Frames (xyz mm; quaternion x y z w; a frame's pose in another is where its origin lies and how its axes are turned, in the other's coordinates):
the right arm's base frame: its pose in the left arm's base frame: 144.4 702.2 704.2 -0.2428 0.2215 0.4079 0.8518
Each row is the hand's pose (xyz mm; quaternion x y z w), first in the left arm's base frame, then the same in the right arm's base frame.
Working: the left arm's base frame: its pose in the right arm's base frame: -89.4 -105.8 -995.3 0.2428 -0.2215 -0.4079 0.8518

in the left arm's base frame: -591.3 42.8 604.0 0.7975 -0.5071 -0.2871 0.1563
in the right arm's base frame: -748.3 251.5 -602.4 -0.5740 0.7222 0.2548 0.2899
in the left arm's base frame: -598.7 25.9 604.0 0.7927 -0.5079 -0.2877 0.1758
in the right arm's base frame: -762.5 248.2 -613.7 -0.5745 0.7251 0.2645 0.2726
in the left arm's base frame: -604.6 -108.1 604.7 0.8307 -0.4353 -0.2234 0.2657
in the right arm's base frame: -844.9 179.1 -693.9 -0.6440 0.7142 0.2204 0.1629
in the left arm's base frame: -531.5 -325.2 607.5 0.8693 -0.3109 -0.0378 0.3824
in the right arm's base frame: -932.5 0.6 -807.6 0.7149 -0.6949 -0.0711 0.0304
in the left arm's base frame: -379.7 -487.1 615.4 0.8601 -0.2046 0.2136 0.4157
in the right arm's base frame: -945.7 -212.0 -870.4 0.7028 -0.6690 0.1532 0.1871
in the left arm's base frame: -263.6 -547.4 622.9 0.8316 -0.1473 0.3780 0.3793
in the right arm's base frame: -919.4 -340.1 -879.6 0.6567 -0.6405 0.3157 0.2427
